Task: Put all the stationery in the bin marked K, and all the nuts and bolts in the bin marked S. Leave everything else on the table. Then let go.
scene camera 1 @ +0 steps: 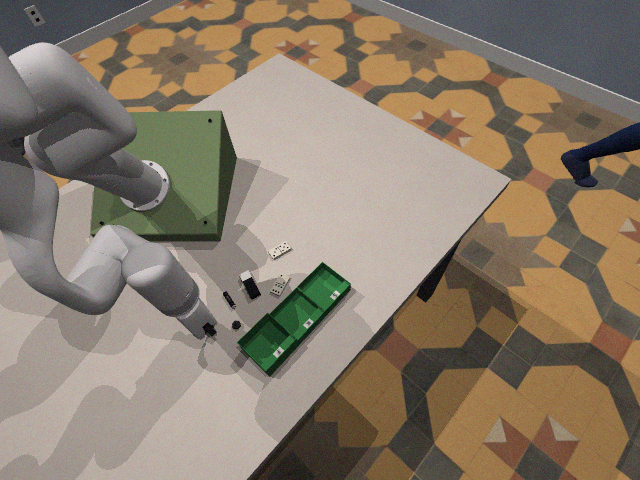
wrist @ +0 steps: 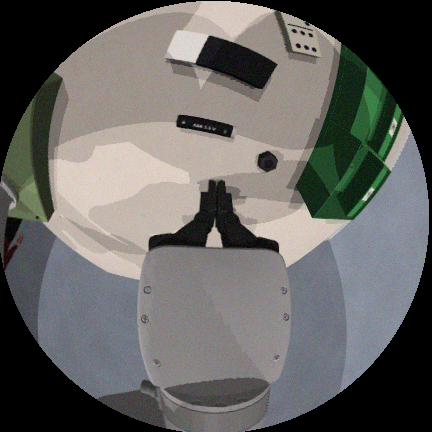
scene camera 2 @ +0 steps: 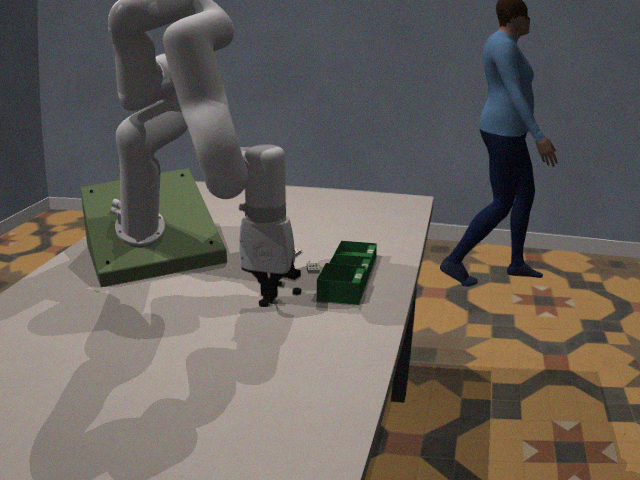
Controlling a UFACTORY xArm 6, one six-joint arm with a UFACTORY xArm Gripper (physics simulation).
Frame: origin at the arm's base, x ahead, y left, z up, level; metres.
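Seen in the pictures: gripper, fingertip midpoint: [scene camera 1: 208, 326] [wrist: 214, 189] [scene camera 2: 269, 299]; arm's base at its link origin: [scene camera 1: 145, 186] [scene camera 2: 139, 227].
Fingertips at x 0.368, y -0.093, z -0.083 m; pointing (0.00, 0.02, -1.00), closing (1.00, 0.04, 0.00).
Offsets run from my fingertips to a thing's top centre.
My gripper [scene camera 1: 208, 329] [scene camera 2: 269, 298] [wrist: 214, 189] is shut and empty, low over the table. A dark hex nut {dz +0.008, dx +0.041, dy +0.046 m} [scene camera 1: 236, 324] [scene camera 2: 296, 290] [wrist: 267, 161] lies between it and the green bins. A second small dark piece {dz +0.008, dx -0.003, dy -0.025 m} [scene camera 2: 263, 302], seemingly a nut, lies at the fingertips in scene view 2; the fingers hide it in the wrist view. A black block with a white end {dz +0.012, dx -0.012, dy +0.125 m} [scene camera 1: 249, 285] [wrist: 225, 57], like an eraser, lies beyond the battery. In scene view 1 the middle bin's label {dz +0.028, dx +0.155, dy +0.155 m} [scene camera 1: 308, 323] looks like K and the far bin's label {dz +0.028, dx +0.149, dy +0.238 m} [scene camera 1: 334, 295] like S; the letters are small.
A black AAA battery {dz +0.010, dx -0.015, dy +0.069 m} [scene camera 1: 229, 299] [wrist: 205, 126] lies near the nut. Two dominoes {dz +0.007, dx -0.036, dy +0.233 m} [scene camera 1: 279, 250] {dz +0.007, dx +0.035, dy +0.175 m} [scene camera 1: 279, 285] lie beyond, one beside the bins. The nearest bin {dz +0.046, dx +0.122, dy +0.152 m} [scene camera 1: 278, 351] [wrist: 368, 194] is right of the gripper. The green robot base [scene camera 1: 180, 129] [scene camera 2: 170, 206] stands behind. A person [scene camera 2: 509, 87] walks past the table.
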